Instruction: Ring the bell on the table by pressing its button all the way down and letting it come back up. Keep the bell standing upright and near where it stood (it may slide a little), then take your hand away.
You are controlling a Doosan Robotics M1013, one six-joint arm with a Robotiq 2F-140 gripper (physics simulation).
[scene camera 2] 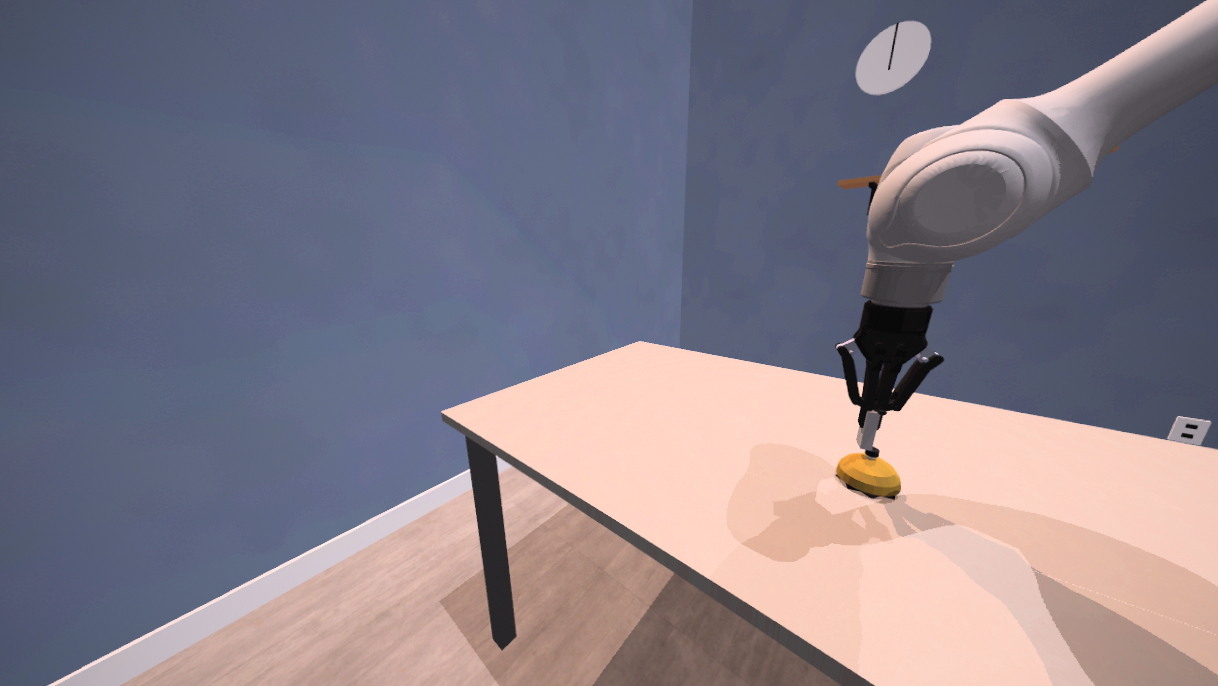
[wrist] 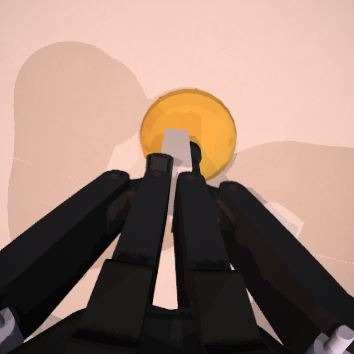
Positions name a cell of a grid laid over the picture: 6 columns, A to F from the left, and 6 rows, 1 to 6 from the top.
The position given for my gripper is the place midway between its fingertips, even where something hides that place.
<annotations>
my gripper: scene camera 2 E4; wrist C3
yellow bell: scene camera 2 E5; wrist D3
</annotations>
